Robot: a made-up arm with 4 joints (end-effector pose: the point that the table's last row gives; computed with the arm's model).
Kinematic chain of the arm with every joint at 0, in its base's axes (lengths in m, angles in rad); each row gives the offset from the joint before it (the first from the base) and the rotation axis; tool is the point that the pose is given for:
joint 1: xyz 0 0 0.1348 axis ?
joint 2: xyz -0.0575 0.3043 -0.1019 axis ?
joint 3: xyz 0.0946 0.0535 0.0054 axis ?
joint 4: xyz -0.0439 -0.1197 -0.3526 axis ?
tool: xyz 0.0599 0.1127 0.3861
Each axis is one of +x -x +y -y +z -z.
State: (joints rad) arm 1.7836 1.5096 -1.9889 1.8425
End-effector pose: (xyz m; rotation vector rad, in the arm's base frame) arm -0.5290 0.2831 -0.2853 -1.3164 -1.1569 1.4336
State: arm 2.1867 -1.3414 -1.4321 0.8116
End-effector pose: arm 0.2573 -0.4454 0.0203 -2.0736 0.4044 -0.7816
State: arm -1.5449 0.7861 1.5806 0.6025
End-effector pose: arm 0.1138 0.2481 0.4793 1.2659 1.0909 1.0630
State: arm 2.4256 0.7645 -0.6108 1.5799
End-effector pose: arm 0.4815 -0.1191 -0.2628 -2.4150 0.0928 -0.2479
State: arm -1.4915 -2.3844 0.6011 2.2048
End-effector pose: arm -0.4493 -0.3860 0.5174 1.3289 -0.8750 -0.8083
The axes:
joint 1: -x
joint 2: -y
joint 3: +y
joint 4: +y

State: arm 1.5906 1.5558 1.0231 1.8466
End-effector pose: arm 0.4684 -0.3000 -0.2101 -1.3360 1.0101 -1.0303
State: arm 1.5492 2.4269 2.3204 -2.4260
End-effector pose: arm -0.4087 -0.6739 -0.2306 -0.5818 -1.8914 1.8510
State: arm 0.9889 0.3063 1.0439 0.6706
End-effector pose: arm 0.1522 -0.0547 -0.3211 -0.8149 1.2838 -0.6921
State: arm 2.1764 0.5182 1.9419 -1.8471
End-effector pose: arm -0.4372 0.0618 -0.3346 -2.1377 -0.2407 0.4594
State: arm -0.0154 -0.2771 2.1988 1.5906
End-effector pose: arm -0.4927 0.3508 0.1375 0.0085 -2.2166 -0.0171
